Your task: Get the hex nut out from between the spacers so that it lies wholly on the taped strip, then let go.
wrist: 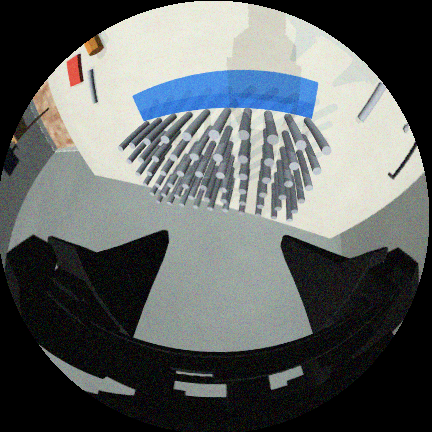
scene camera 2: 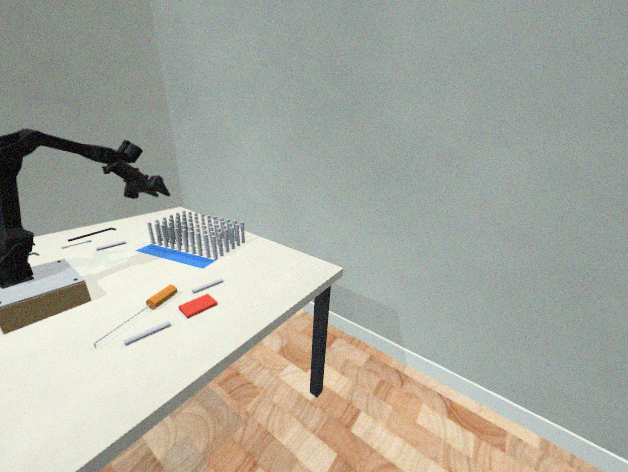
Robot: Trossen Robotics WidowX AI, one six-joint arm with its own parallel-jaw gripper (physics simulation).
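Places are measured from the arm's base along level axes (x right, y ahead, z up), in millimetres.
Pixels of known places: gripper, fingertip midpoint: [wrist: 227, 239] [scene camera 2: 163, 196]; arm's base at its link origin: [scene camera 2: 14, 279].
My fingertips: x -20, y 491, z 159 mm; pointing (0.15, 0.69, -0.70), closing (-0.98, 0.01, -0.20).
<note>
For each thing: its top centre in the pictures, then the offset to it from my fingertips. "spot": a spot on its surface instead.
- blue taped strip at a spot on its surface: [wrist: 190, 92] spot: dx +118, dy -34, dz -250 mm
- orange-handled screwdriver at its top centre: [scene camera 2: 138, 307] dx +361, dy -339, dz -214 mm
- red block at its top centre: [scene camera 2: 198, 304] dx +461, dy -213, dz -238 mm
- black hex key at its top centre: [scene camera 2: 93, 233] dx -436, dy -133, dz -242 mm
- rod at its top centre: [scene camera 2: 111, 243] dx -225, dy -150, dz -234 mm
Many upright grey spacers [scene camera 2: 150, 233] [wrist: 244, 134] stand in close rows near the table's far corner. The blue taped strip [scene camera 2: 175, 255] [wrist: 190, 92] lies flat along one side of them, with no nut seen on it. The hex nut cannot be made out in either view; the close-set spacers hide much of the table between them. My gripper [scene camera 2: 164, 193] [wrist: 227, 239] is open and empty. It hangs well above the table, higher than the spacers' tops, tilted down and forward.
An orange-handled screwdriver [scene camera 2: 162, 296] [wrist: 93, 46], a red block [scene camera 2: 197, 305] [wrist: 74, 70] and loose grey rods [scene camera 2: 207, 285] [scene camera 2: 147, 333] lie on the near side of the strip. A black hex key [scene camera 2: 92, 234] [wrist: 402, 161] and another rod [scene camera 2: 111, 246] [wrist: 370, 102] lie on the other side.
</note>
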